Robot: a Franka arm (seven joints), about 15 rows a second.
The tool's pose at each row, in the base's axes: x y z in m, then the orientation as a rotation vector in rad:
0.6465, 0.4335, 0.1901, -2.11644, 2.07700, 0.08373
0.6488, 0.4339, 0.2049, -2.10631, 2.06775, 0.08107
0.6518, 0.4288, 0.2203, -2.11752, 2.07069, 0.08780
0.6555, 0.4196, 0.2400, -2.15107, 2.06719, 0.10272
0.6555, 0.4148, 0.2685, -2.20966, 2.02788, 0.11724
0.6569, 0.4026, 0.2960, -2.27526, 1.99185, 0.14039
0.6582, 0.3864, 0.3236, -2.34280, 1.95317, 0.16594
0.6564, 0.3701, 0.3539, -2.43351, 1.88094, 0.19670
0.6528, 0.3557, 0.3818, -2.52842, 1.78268, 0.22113
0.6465, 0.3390, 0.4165, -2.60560, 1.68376, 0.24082
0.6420, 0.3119, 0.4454, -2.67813, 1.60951, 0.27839
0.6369, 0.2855, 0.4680, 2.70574, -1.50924, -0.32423
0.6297, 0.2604, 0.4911, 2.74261, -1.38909, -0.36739
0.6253, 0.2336, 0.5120, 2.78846, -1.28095, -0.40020
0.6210, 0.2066, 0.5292, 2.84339, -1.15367, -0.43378
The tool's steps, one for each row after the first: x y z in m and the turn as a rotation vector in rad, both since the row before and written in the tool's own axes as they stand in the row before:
-0.0027, -0.0036, -0.0143, 0.01092, -0.00854, -0.00019
0.0025, -0.0044, -0.0157, -0.01066, 0.00390, -0.00316
0.0059, -0.0052, -0.0206, -0.02387, 0.00790, -0.01576
0.0003, -0.0017, -0.0289, -0.02176, 0.00308, -0.04438
0.0080, -0.0018, -0.0290, -0.03234, 0.00541, -0.04459
0.0121, 0.0001, -0.0297, -0.03456, 0.00546, -0.04583
0.0114, 0.0048, -0.0322, -0.03820, 0.00283, -0.07120
0.0091, 0.0080, -0.0292, -0.03066, 0.00131, -0.08566
0.0087, 0.0133, -0.0356, -0.02089, -0.00235, -0.07938
0.0185, 0.0170, -0.0310, -0.03832, -0.00362, -0.06237
0.0173, 0.0189, -0.0240, -0.04746, -0.00772, -0.06123
0.0136, 0.0222, -0.0232, -0.03757, -0.01162, -0.07736
0.0150, 0.0225, -0.0211, -0.01853, -0.01297, -0.07548
0.0139, 0.0235, -0.0173, -0.01482, -0.01482, -0.08975

